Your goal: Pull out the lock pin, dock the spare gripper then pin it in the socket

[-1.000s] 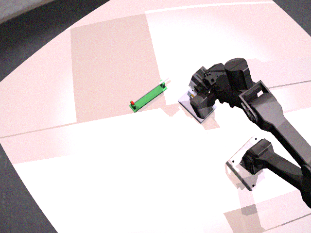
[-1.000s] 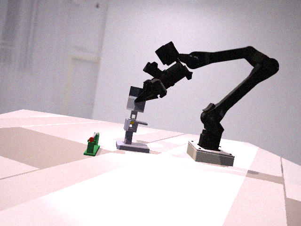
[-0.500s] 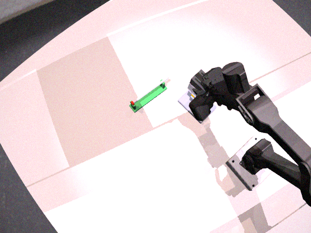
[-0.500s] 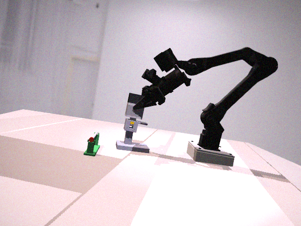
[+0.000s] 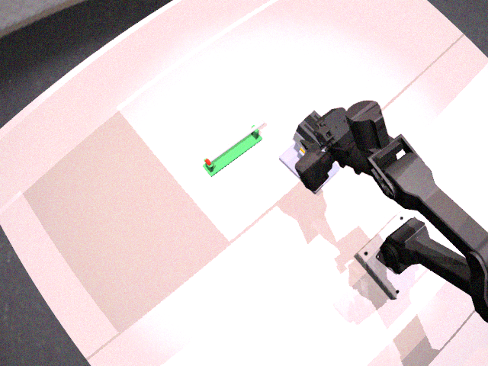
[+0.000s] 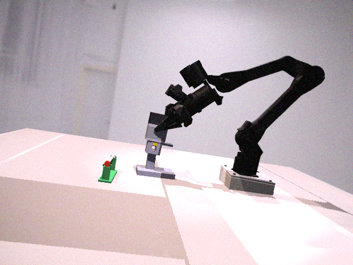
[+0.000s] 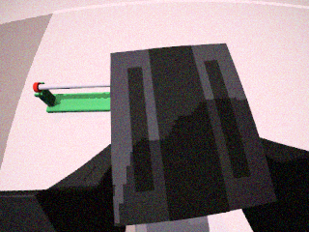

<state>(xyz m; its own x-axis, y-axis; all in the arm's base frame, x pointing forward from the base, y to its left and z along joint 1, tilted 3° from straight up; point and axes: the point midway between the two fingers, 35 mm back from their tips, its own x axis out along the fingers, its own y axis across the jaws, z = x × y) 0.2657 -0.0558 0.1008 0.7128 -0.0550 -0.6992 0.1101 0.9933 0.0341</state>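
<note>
Now: gripper tip 1 cm past the spare gripper and 1 cm above it. Round my gripper tip: green rack: 12 cm ahead, 9 cm to the left, 11 cm below; grey mount: 2 cm behind, 8 cm below.
</note>
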